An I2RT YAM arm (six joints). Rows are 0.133 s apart.
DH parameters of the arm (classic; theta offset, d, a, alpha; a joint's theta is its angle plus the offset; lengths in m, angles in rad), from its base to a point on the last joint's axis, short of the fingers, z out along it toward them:
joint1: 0 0.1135 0.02 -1.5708
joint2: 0 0 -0.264 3.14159
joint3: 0.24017 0 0.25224 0
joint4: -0.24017 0 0.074 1.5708
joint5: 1.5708 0 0 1.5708
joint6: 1.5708 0.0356 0 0
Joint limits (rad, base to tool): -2.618..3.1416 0..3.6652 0..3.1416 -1.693..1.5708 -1.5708..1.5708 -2.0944..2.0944
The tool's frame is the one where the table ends.
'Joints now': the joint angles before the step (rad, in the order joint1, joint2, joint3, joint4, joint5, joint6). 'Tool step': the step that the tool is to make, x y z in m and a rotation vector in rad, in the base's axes. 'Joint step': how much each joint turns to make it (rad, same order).
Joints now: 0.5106, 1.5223, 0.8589, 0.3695, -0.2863, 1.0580
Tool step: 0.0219, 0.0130, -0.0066, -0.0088, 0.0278, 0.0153
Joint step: 0.0002, 0.1069, 0.0912, -0.0125, -0.0161, 0.0011
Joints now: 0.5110, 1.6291, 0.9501, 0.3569, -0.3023, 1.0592
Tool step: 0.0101, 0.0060, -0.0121, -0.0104, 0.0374, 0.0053
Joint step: 0.0001, 0.0629, 0.0319, -0.0045, -0.0080, 0.0073
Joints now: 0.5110, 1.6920, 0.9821, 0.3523, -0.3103, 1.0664
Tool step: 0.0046, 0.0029, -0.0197, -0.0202, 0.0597, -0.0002
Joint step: 0.0004, 0.0544, 0.0014, -0.0054, -0.0038, 0.0115
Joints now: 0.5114, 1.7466, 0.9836, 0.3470, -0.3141, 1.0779
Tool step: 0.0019, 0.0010, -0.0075, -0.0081, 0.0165, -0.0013
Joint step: -0.0001, 0.0219, 0.0005, 0.0036, 0.0007, 0.0015
